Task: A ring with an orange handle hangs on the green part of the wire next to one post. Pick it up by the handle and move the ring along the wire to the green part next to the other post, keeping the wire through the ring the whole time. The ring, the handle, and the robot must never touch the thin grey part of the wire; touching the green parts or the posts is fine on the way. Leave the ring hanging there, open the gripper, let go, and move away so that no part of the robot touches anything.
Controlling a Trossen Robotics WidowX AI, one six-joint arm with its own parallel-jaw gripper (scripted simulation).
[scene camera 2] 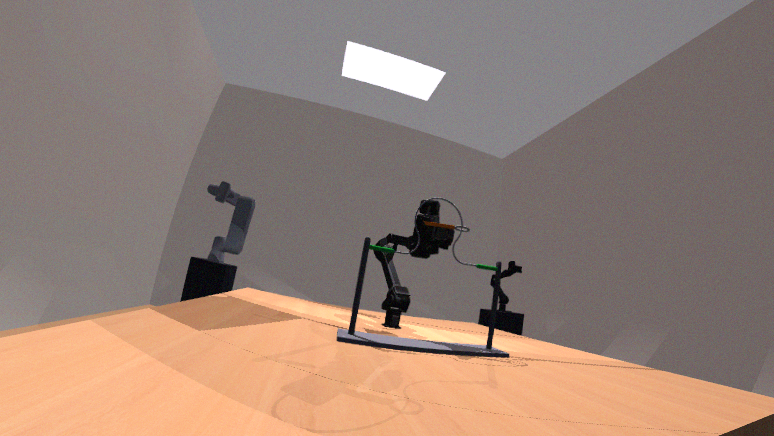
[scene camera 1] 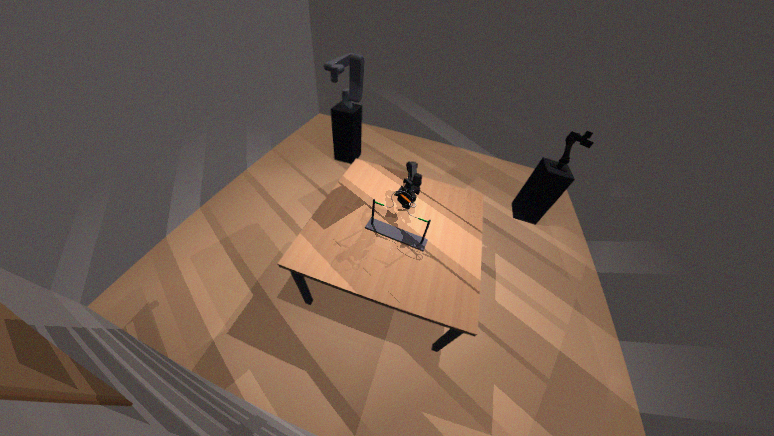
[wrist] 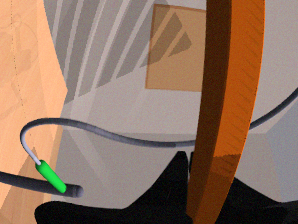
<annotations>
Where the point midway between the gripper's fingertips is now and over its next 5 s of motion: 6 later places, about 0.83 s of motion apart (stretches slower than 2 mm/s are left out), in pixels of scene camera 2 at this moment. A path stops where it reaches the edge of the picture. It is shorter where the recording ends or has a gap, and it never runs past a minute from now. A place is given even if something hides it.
My gripper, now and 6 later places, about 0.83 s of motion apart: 418, 217; 420, 211; 415, 219; 407, 248; 416, 281; 438, 301; 456, 307
</annotations>
